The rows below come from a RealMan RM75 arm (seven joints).
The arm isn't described. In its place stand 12 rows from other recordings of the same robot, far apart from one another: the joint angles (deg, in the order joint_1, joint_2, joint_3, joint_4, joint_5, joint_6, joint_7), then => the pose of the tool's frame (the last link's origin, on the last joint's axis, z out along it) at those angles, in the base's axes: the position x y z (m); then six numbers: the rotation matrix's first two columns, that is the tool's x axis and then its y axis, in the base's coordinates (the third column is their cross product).
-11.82, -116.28, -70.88, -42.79, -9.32, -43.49, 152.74 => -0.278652, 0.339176, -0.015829, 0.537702, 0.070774, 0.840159, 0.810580, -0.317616, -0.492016
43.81, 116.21, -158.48, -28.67, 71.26, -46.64, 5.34 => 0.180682, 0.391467, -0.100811, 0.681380, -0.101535, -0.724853, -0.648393, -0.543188, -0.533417
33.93, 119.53, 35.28, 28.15, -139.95, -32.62, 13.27 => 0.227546, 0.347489, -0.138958, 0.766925, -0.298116, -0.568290, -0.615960, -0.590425, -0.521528
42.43, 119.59, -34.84, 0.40, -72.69, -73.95, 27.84 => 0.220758, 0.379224, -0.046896, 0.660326, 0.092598, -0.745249, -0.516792, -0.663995, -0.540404
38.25, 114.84, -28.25, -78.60, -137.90, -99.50, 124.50 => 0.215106, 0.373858, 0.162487, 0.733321, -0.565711, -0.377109, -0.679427, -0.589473, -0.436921
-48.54, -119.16, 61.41, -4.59, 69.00, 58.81, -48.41 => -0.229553, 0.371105, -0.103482, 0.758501, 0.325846, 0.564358, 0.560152, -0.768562, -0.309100
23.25, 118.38, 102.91, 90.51, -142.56, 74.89, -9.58 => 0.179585, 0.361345, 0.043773, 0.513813, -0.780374, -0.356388, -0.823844, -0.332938, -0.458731
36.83, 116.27, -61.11, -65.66, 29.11, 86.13, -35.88 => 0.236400, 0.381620, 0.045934, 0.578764, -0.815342, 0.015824, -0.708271, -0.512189, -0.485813
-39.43, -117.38, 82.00, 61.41, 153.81, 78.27, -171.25 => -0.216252, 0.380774, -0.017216, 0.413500, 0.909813, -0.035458, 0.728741, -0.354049, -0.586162
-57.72, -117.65, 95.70, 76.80, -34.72, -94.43, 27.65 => -0.039317, 0.357585, -0.039433, 0.854455, 0.259701, -0.449957, 0.126553, -0.944050, -0.304555
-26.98, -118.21, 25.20, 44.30, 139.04, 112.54, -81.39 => -0.298516, 0.257804, 0.030136, 0.800328, 0.502779, 0.326631, 0.497774, -0.860872, 0.105459
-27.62, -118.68, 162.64, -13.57, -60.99, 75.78, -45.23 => -0.353750, 0.319365, 0.020609, 0.573325, 0.112032, 0.811632, 0.791019, -0.333832, -0.512685
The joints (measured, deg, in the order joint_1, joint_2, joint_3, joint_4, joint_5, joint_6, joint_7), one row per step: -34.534, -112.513, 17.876, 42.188, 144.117, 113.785, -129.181; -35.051, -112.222, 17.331, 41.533, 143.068, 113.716, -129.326; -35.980, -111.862, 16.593, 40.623, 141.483, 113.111, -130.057; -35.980, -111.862, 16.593, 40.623, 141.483, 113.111, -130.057; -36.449, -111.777, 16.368, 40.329, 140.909, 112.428, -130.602; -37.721, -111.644, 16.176, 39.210, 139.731, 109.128, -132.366; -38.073, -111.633, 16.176, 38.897, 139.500, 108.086, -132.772; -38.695, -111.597, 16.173, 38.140, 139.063, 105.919, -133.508; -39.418, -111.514, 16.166, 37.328, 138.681, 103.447, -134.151; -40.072, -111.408, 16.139, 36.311, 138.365, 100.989, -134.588; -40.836, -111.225, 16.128, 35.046, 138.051, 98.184, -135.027; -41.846, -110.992, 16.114, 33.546, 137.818, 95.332, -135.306; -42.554, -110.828, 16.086, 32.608, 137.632, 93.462, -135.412
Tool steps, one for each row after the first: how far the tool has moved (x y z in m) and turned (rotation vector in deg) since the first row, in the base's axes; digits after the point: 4 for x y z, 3 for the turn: 0.0036, 0.0040, 0.0016, 0.851, -1.227, -0.287; 0.0093, 0.0116, 0.0036, 2.282, -2.850, -0.279; 0.0093, 0.0116, 0.0036, 2.282, -2.850, -0.279; 0.0117, 0.0159, 0.0040, 3.018, -3.225, -0.009; 0.0159, 0.0292, 0.0025, 5.188, -3.391, 1.595; 0.0169, 0.0330, 0.0017, 5.795, -3.301, 2.030; 0.0182, 0.0401, 0.0000, 7.005, -3.145, 3.005; 0.0195, 0.0482, -0.0015, 8.437, -2.809, 3.955; 0.0203, 0.0556, -0.0034, 9.764, -2.528, 4.887; 0.0212, 0.0638, -0.0055, 11.210, -2.178, 5.932; 0.0233, 0.0729, -0.0080, 12.538, -1.838, 6.712; 0.0251, 0.0791, -0.0093, 13.496, -1.606, 7.107
